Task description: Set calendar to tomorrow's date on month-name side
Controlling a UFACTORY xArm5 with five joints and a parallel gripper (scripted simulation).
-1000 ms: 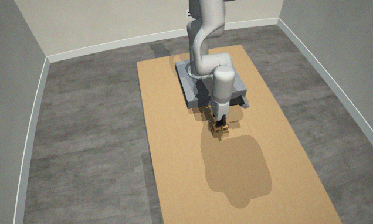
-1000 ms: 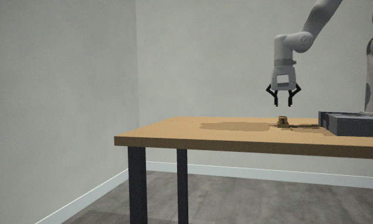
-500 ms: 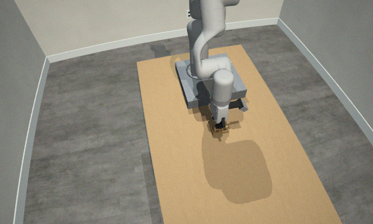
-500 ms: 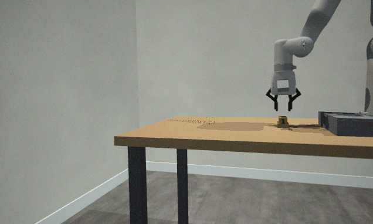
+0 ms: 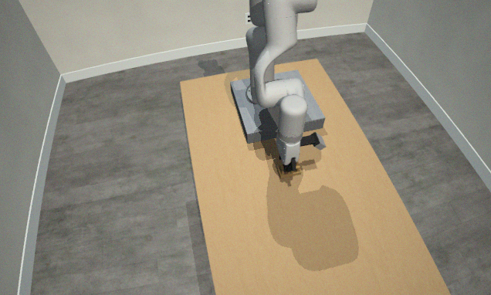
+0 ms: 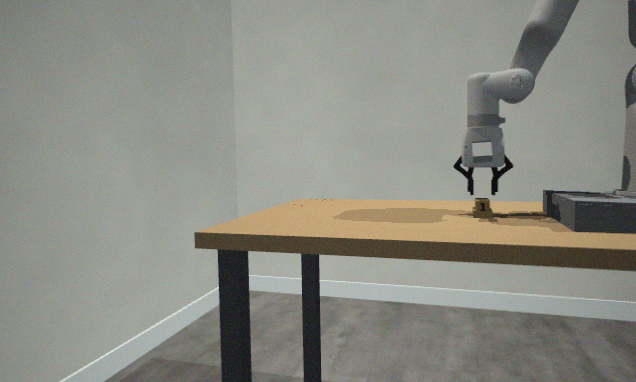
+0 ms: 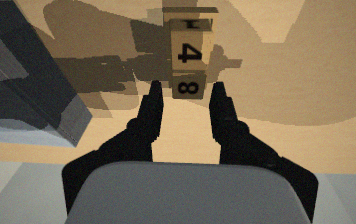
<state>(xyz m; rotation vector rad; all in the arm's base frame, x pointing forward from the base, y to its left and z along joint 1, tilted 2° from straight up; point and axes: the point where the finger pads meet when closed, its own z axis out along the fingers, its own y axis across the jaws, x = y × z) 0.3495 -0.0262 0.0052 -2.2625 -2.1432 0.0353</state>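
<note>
The wooden cube is 40 mm below my hand. Round my hand: wooden tray 20 mm to the left, 60 mm below.
</note>
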